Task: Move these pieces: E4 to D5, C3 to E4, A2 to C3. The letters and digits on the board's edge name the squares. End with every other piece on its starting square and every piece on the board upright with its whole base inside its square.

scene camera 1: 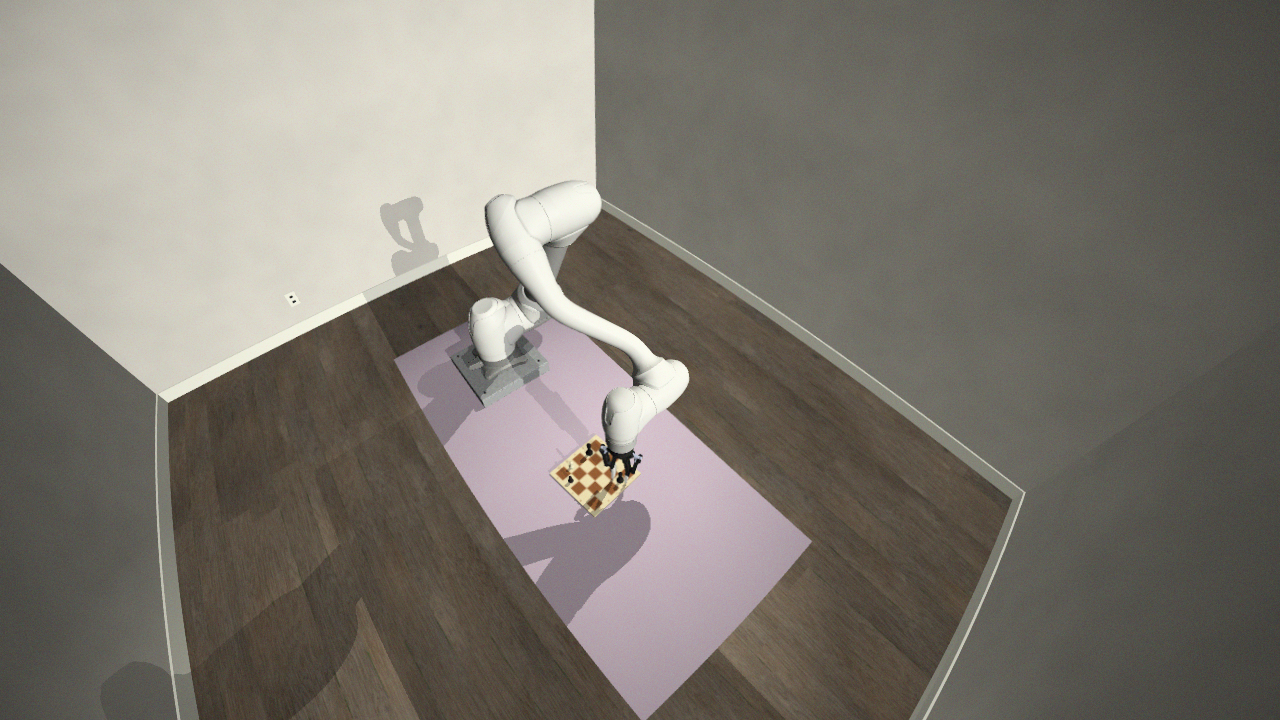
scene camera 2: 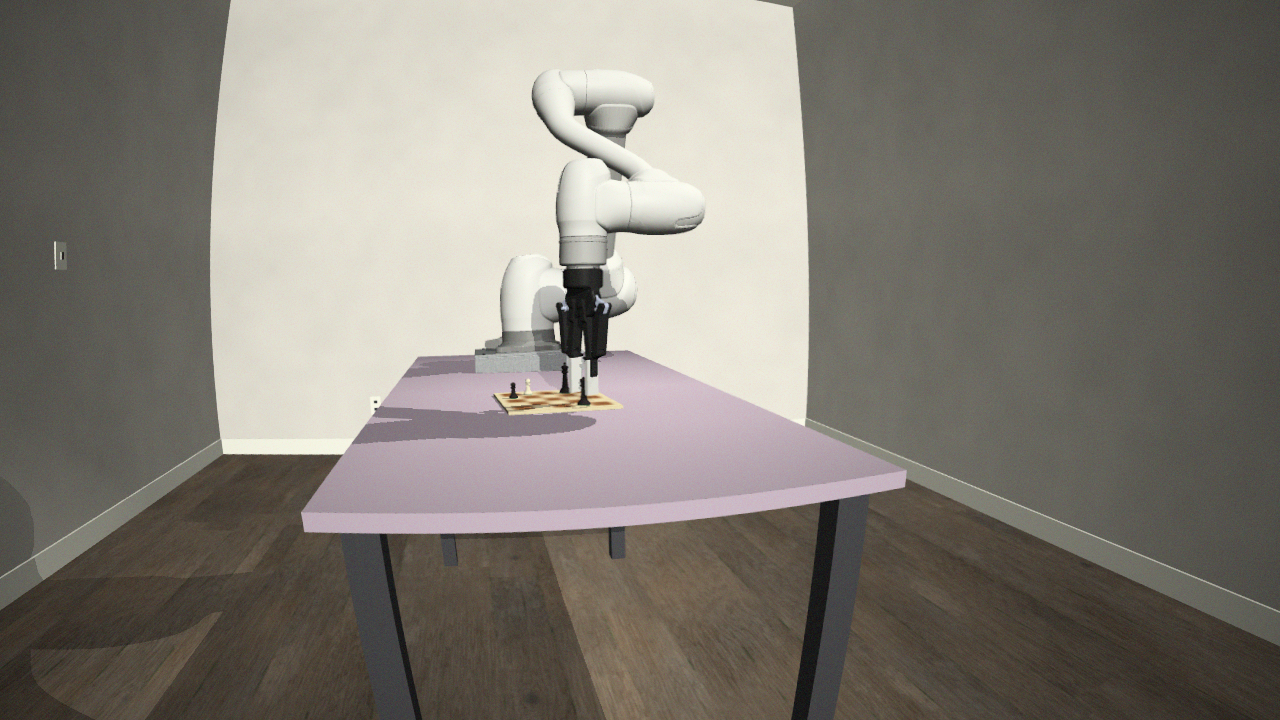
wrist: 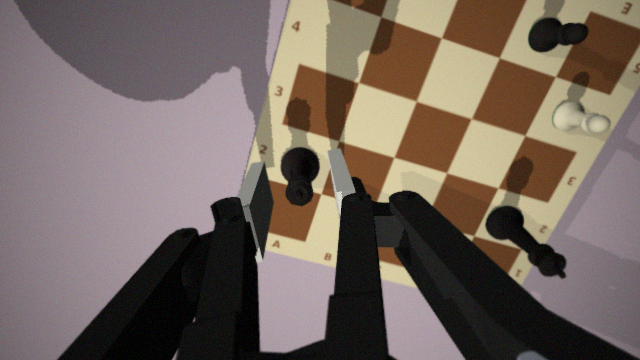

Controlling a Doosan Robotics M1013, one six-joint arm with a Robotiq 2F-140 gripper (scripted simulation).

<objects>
chessboard: scene camera 1; scene camera 2 552, 401; wrist
same spot on chessboard: point(scene camera 1: 593, 488) = point(wrist: 406, 55)
</objects>
